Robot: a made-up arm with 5 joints. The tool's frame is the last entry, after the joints.
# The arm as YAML. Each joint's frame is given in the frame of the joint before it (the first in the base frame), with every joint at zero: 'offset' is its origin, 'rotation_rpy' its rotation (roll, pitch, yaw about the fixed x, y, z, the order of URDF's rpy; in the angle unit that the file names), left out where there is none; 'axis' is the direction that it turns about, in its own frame. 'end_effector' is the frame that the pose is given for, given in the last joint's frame.
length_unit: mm
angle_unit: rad
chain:
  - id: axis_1
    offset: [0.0, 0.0, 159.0]
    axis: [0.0, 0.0, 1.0]
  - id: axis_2
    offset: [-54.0, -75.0, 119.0]
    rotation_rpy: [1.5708, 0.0, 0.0]
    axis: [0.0, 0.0, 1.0]
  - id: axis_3
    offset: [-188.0, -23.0, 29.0]
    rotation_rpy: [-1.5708, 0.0, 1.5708]
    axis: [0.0, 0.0, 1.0]
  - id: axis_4
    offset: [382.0, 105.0, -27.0]
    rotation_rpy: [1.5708, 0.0, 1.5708]
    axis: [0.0, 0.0, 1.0]
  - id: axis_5
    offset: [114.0, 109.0, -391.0]
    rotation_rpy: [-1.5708, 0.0, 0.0]
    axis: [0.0, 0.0, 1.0]
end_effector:
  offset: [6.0, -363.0, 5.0]
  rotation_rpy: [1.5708, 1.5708, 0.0]
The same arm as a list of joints. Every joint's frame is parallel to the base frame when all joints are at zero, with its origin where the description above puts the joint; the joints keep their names.
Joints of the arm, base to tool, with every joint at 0 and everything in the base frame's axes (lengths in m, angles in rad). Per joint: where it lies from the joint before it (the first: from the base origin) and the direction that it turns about. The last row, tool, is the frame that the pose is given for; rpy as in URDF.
axis_1: origin 0 0 0.159 axis 0 0 1
axis_2: origin -0.054 -0.075 0.119 axis 0 -1 0
axis_3: origin -0.188 -0.029 -0.023 axis -1 0 0
axis_4: origin 0.027 0.105 0.382 axis 0 0 1
axis_5: origin -0.109 0.114 -0.391 axis -1 0 0
tool: origin -0.005 0.006 0.363 rpy 0 0 0

